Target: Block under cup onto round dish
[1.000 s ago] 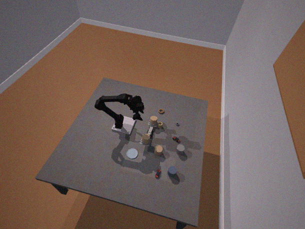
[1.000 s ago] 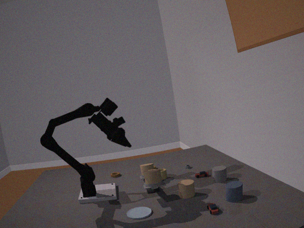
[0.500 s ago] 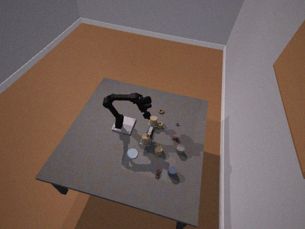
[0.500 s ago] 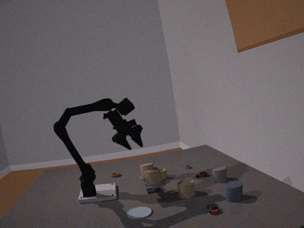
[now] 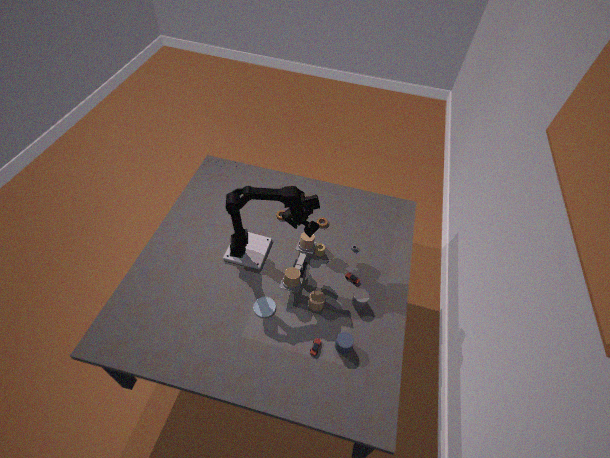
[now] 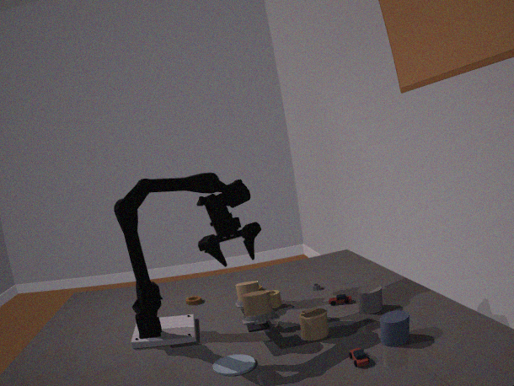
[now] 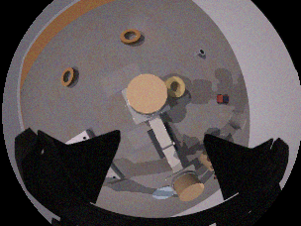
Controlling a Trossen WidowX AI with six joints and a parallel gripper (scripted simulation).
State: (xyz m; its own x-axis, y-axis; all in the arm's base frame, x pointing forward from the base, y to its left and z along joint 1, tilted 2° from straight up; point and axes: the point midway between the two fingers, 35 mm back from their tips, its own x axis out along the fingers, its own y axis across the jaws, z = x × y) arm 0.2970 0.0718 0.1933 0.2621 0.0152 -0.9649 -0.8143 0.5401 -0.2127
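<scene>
My gripper tip is now 13 cm above the pale green block, 4 cm to the right of it and 2 cm short of it. Round my gripper tip: small balance 15 cm below, 10 cm to the right, 1 cm ahead; then balance beam 13 cm below, 9 cm to the right, 1 cm ahead; then small tan cylinder 15 cm below, 9 cm ahead, 3 cm to the left.
</scene>
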